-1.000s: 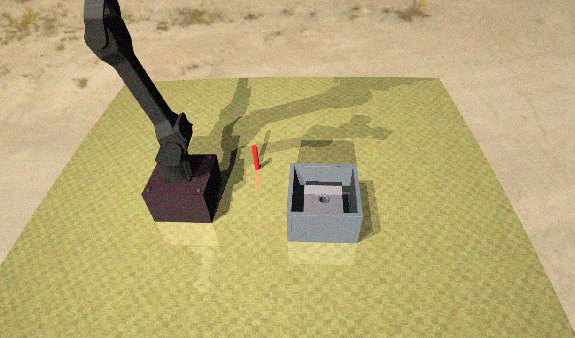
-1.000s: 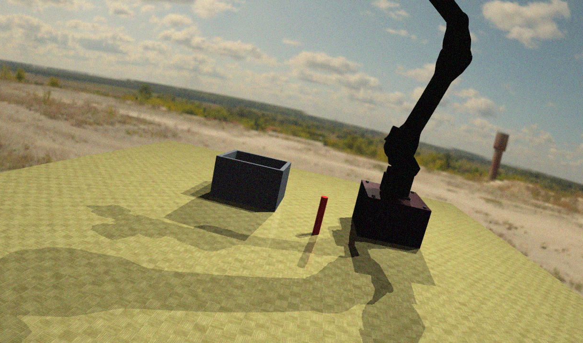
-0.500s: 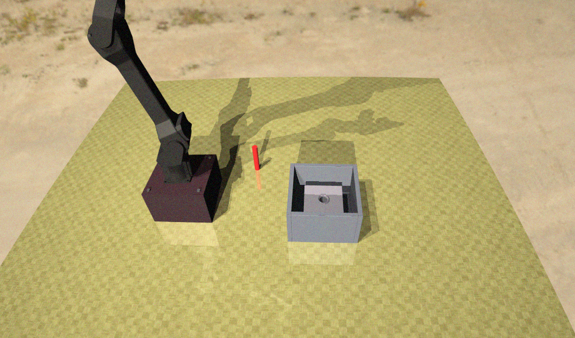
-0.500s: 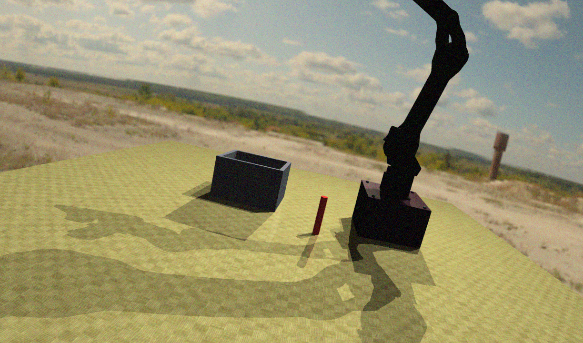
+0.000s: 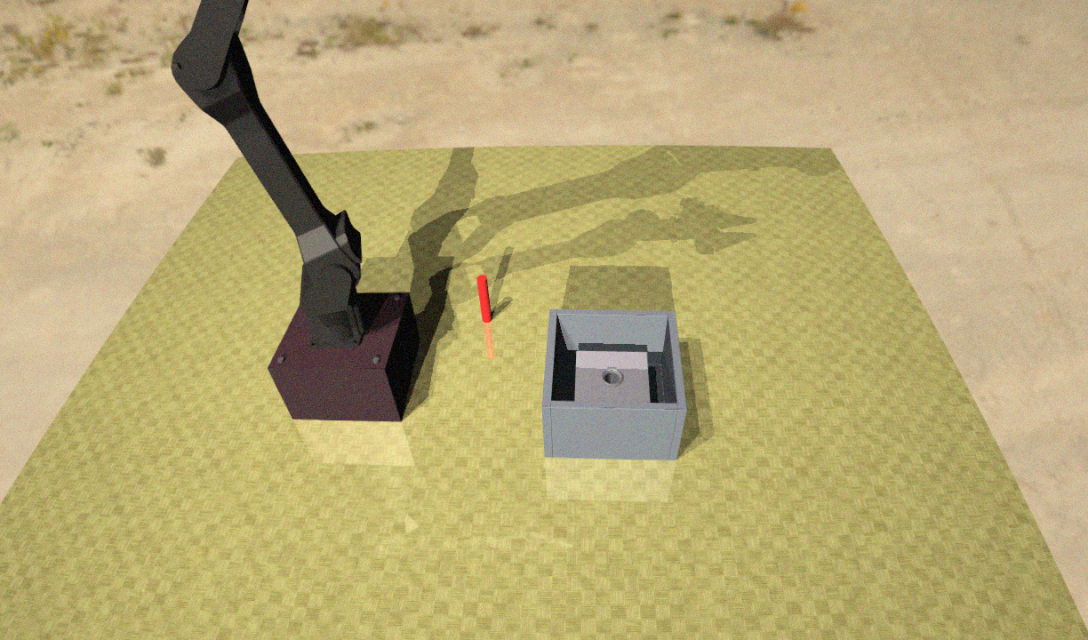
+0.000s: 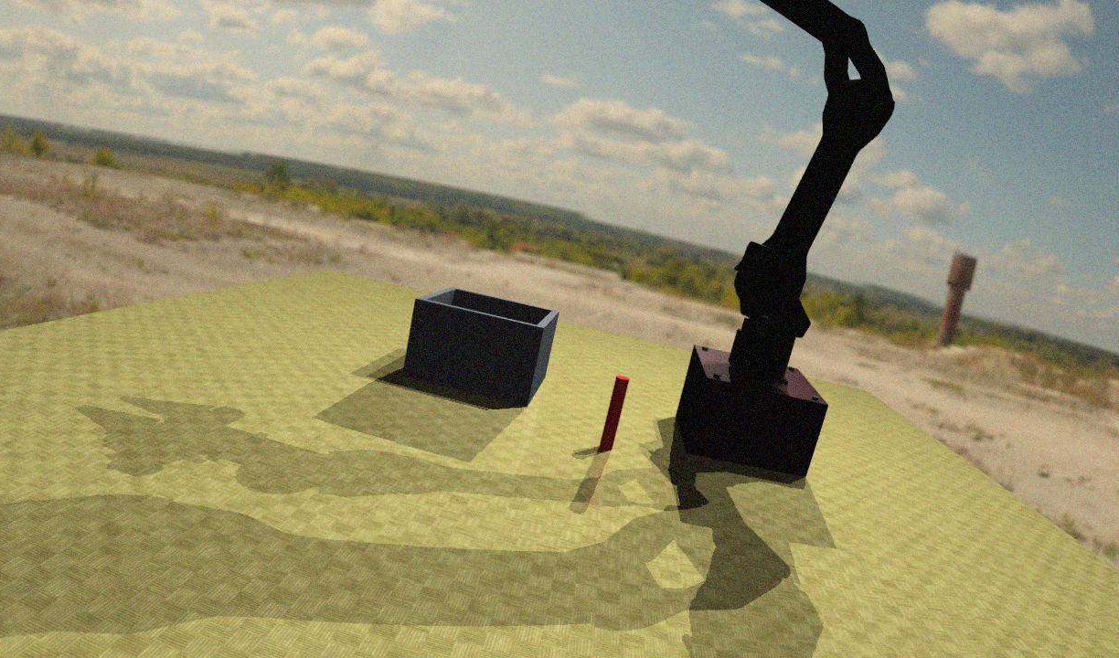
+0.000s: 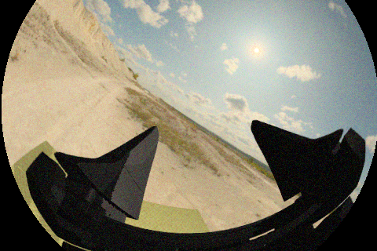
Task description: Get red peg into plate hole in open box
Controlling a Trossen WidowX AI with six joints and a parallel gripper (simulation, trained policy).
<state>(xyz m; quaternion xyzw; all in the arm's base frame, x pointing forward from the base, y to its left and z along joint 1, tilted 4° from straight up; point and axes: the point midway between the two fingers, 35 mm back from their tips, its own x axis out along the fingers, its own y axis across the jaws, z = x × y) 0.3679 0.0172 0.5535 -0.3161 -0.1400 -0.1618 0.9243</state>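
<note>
The red peg lies 22 cm behind my gripper tip, 6 cm to the left of it and 62 cm below it. Also, from my gripper tip: grey box: 6 cm behind, 12 cm to the right, 63 cm below; then plate: 6 cm behind, 12 cm to the right, 62 cm below.
</note>
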